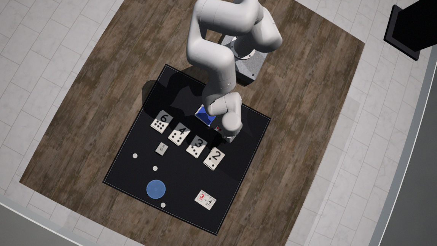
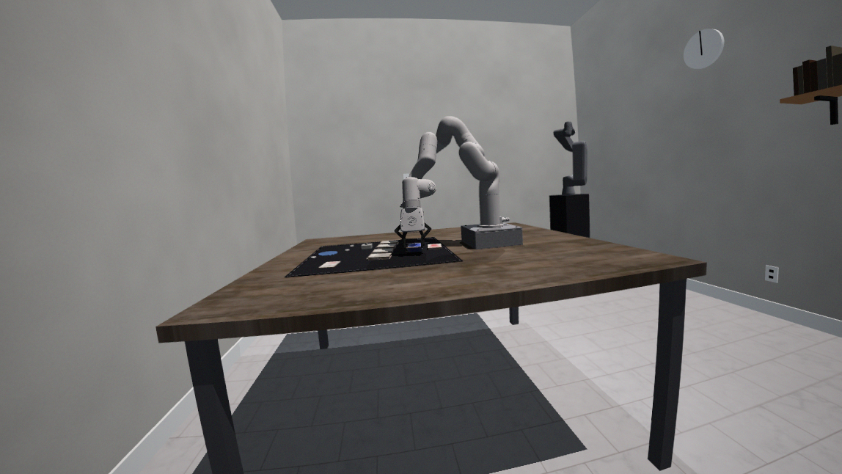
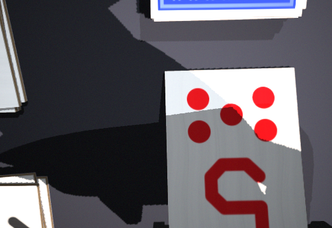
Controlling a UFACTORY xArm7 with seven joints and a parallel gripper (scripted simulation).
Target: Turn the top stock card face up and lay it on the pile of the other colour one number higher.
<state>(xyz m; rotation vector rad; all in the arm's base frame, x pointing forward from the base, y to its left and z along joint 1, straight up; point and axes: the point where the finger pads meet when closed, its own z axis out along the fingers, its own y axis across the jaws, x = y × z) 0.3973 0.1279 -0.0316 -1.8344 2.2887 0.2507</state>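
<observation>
Right now my hand is 14 cm short of the black 2 card, 4 cm above it and 2 cm to the left of it. From my hand the other things lie so: black 4 card 22 cm to the right, 11 cm ahead, 3 cm below; then black 3 card 13 cm ahead, 12 cm to the right, 4 cm below; then black mat 15 cm ahead, 14 cm to the right, 6 cm below.
</observation>
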